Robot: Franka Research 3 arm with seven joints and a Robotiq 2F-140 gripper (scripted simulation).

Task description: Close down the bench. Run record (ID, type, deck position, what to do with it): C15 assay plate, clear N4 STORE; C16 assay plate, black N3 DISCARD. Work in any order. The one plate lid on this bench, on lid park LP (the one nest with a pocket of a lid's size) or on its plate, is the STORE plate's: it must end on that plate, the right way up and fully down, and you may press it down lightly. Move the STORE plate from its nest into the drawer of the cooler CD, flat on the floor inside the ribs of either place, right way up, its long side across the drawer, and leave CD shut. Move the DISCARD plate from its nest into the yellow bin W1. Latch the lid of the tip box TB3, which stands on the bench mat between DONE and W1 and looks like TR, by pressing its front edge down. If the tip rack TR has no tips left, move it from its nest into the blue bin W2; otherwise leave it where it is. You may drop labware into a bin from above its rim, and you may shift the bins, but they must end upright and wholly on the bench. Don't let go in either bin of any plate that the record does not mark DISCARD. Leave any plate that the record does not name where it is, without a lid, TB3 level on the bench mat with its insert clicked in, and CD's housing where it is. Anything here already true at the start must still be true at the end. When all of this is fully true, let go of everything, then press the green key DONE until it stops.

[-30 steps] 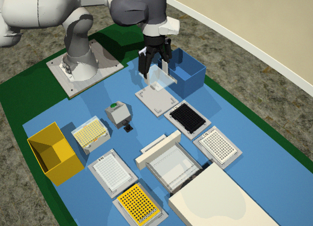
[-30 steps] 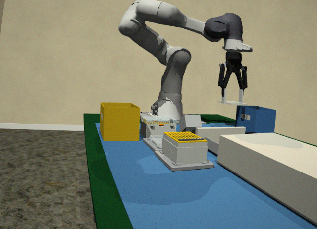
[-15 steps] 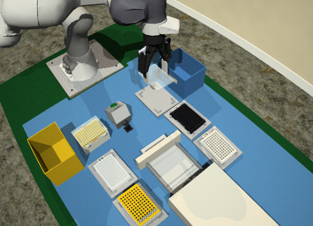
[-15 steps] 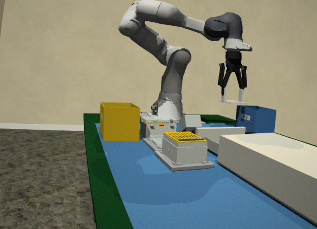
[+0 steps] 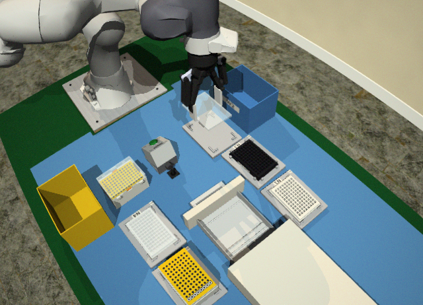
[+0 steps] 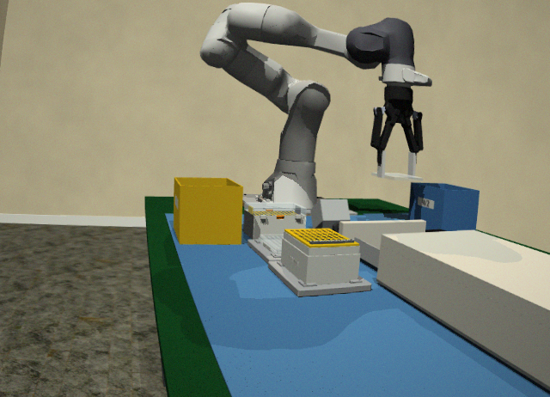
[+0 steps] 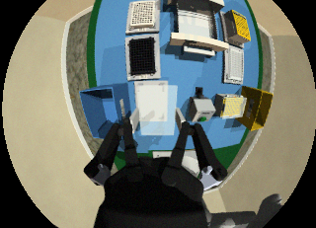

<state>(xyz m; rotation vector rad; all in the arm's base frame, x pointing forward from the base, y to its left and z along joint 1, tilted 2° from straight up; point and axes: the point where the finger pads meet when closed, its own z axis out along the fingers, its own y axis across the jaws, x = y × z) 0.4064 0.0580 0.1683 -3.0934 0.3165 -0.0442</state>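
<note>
The nest N4 lies 90 mm ahead of my hand, 350 mm to the right of it and 160 mm below it. Also, from my hand: green DONE key 90 mm behind, 150 mm to the right, 100 mm below; then plate lid 20 mm below; then lid park 10 mm behind, 30 mm to the left, 160 mm below.
</note>
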